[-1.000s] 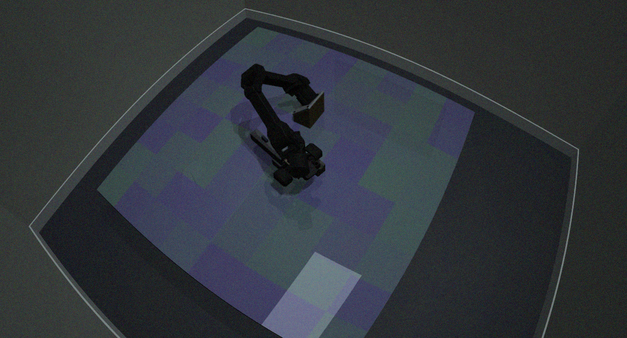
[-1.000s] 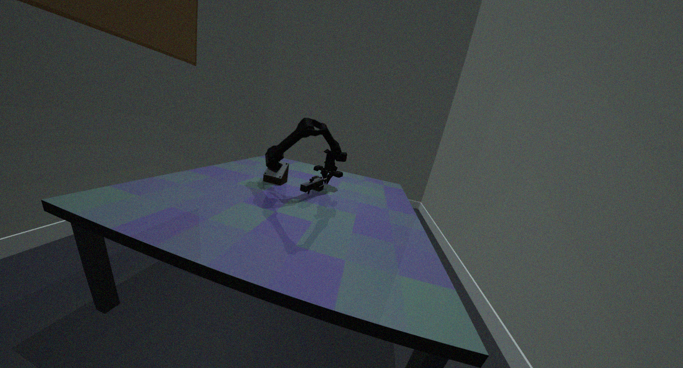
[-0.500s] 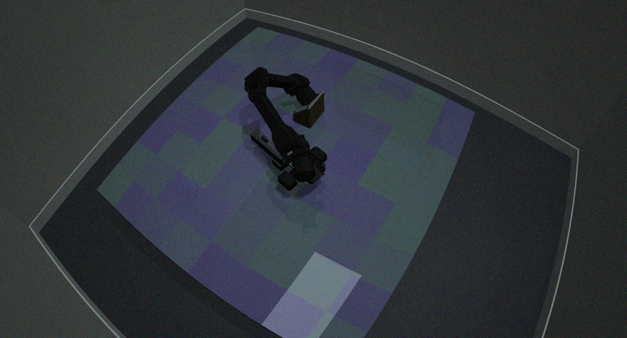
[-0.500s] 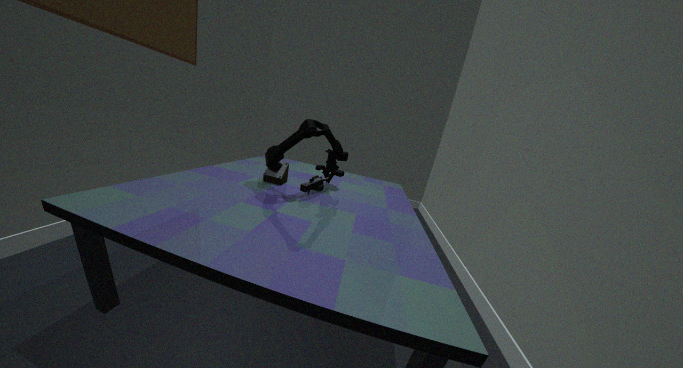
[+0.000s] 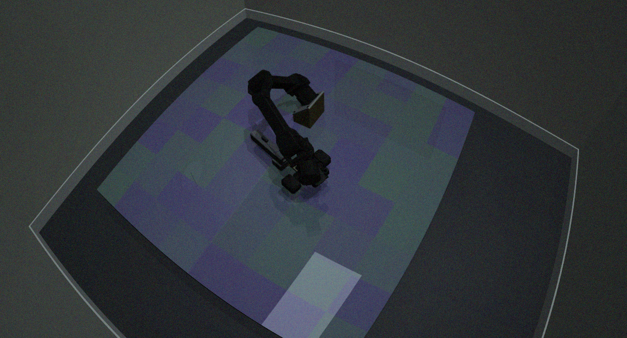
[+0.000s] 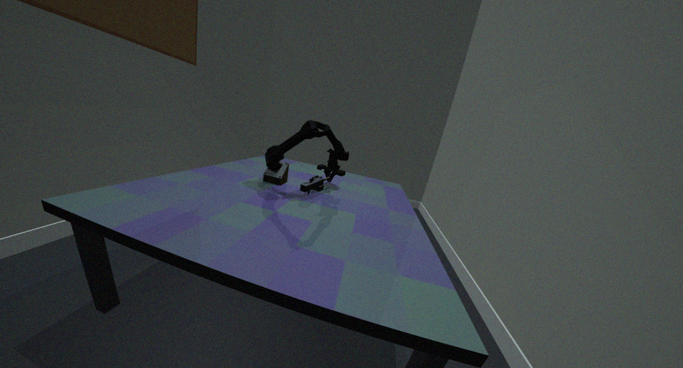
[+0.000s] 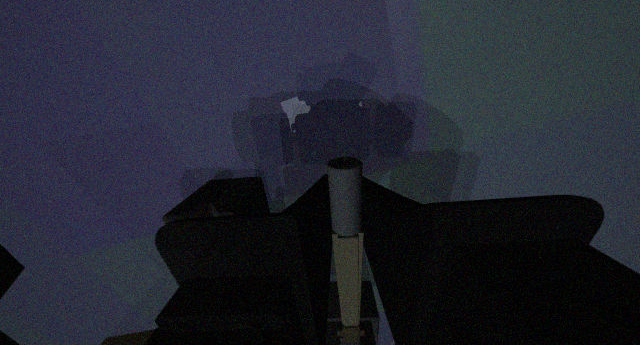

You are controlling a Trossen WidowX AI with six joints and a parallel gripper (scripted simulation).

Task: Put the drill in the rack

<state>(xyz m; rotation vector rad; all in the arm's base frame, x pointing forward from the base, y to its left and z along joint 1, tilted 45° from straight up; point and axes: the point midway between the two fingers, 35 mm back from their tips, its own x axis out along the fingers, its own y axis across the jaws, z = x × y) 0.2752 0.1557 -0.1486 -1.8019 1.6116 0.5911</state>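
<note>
My gripper tip is 4 cm to the left of the drill and 3 cm below it. The rest, counted from my gripper tip: dark key 2 cm behind, 23 cm to the right, 3 cm above; grey holder block 2 cm behind, 20 cm to the right, 2 cm above.
</note>
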